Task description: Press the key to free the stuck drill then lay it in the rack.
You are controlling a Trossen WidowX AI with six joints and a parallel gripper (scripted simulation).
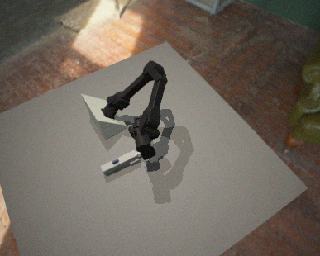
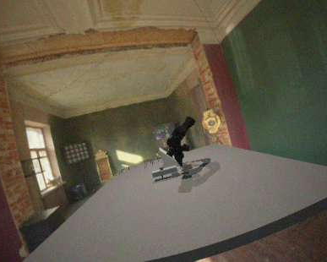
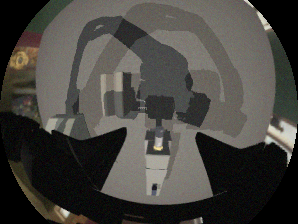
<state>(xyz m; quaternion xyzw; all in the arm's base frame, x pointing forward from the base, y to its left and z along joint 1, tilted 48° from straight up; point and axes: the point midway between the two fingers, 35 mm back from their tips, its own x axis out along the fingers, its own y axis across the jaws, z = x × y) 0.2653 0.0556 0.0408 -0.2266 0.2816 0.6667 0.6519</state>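
Now: the drill 6 cm to the right of my gripper tip and 2 cm below it. The rest, counted from my gripper tip: light grey fixture block 12 cm to the right, 3 cm below, 1 cm behind; then blue key 15 cm to the right, 2 cm below, 1 cm behind.
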